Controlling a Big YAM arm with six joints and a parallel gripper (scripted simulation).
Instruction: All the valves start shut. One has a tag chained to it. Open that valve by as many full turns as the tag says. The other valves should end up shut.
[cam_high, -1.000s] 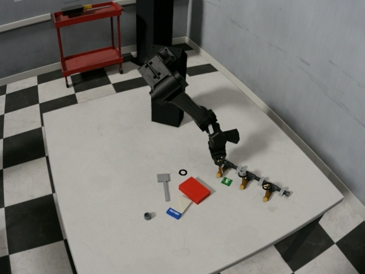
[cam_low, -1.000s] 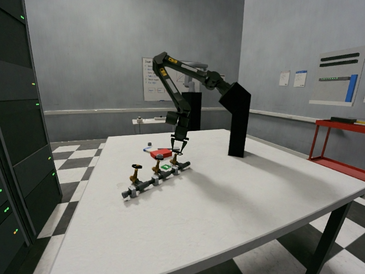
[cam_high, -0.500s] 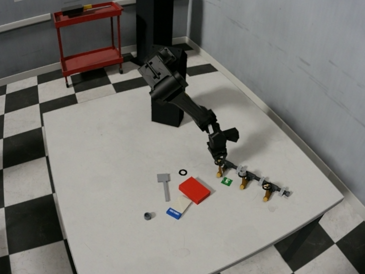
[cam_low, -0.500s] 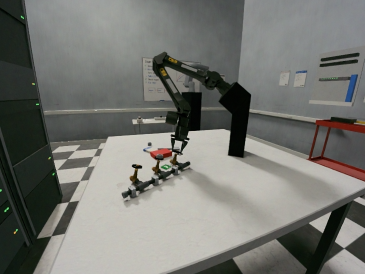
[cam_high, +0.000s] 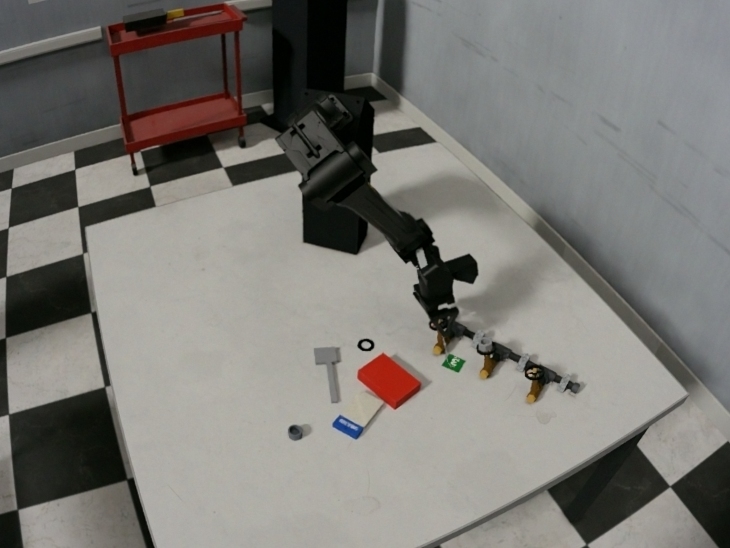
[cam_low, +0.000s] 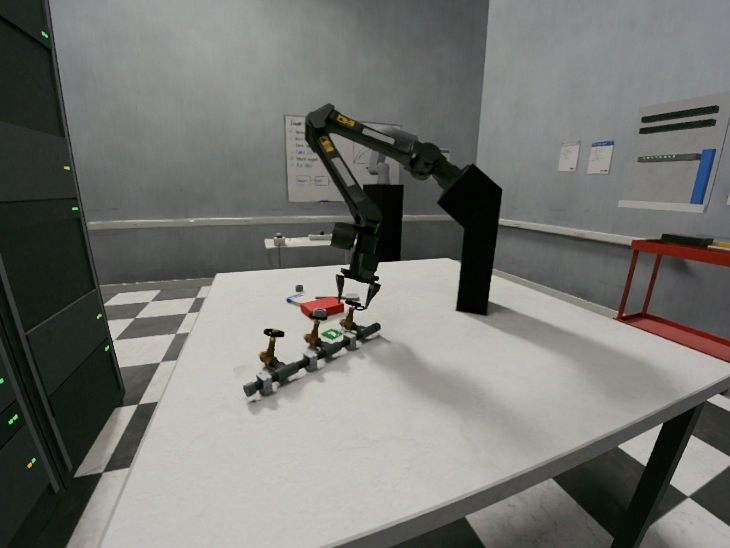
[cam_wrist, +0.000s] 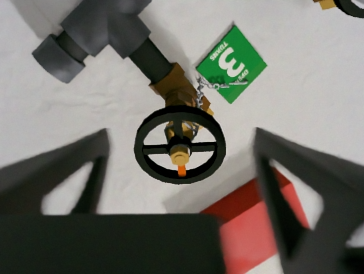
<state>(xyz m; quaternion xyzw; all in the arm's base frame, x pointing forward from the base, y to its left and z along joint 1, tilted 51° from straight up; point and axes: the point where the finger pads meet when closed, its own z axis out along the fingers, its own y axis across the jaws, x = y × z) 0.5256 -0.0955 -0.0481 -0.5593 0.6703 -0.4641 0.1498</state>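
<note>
Right now my hand is 80 mm above the green tag, 70 mm short of it and 20 mm to the left of it. The rest, counted from my hand: grey t-shaped tool (230 mm to the right, 130 mm behind, 80 mm below); then card (280 mm to the right, 70 mm below, 10 mm ahead); then red box (160 mm to the right, 70 mm below).
</note>
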